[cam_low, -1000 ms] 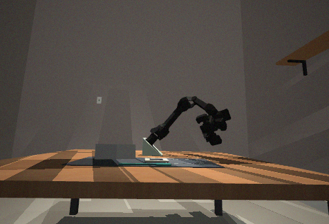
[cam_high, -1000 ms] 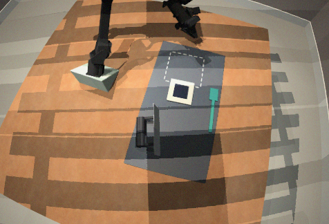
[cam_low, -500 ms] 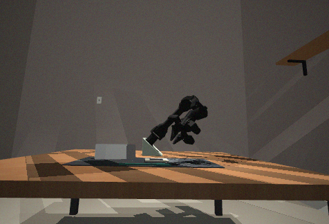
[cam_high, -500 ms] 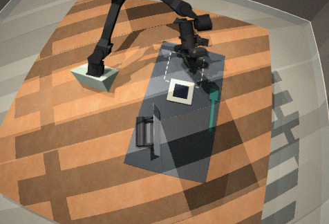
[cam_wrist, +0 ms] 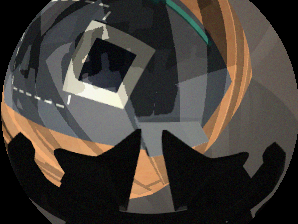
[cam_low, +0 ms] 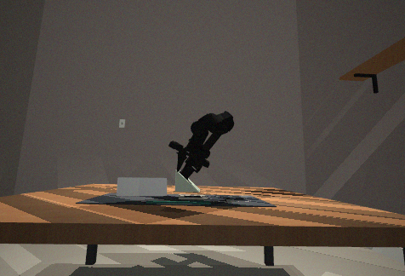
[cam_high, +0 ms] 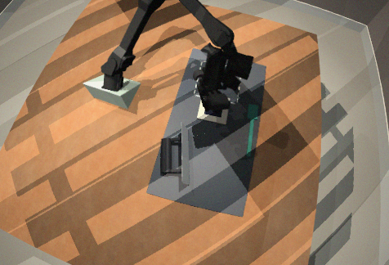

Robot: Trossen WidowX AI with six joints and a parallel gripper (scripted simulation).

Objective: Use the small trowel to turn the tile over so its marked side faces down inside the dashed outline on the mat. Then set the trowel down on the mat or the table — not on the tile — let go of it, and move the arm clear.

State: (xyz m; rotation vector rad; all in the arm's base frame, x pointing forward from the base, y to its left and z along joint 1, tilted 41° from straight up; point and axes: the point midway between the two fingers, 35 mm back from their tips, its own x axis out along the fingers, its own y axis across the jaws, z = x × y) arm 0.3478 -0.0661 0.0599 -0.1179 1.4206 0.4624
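The grey mat lies 40 mm ahead of my gripper tip and 120 mm below it. The rest, counted from my gripper tip: teal trowel: 180 mm ahead, 20 mm to the left, 90 mm below; then tile: 30 mm ahead, 50 mm to the left, 90 mm below.
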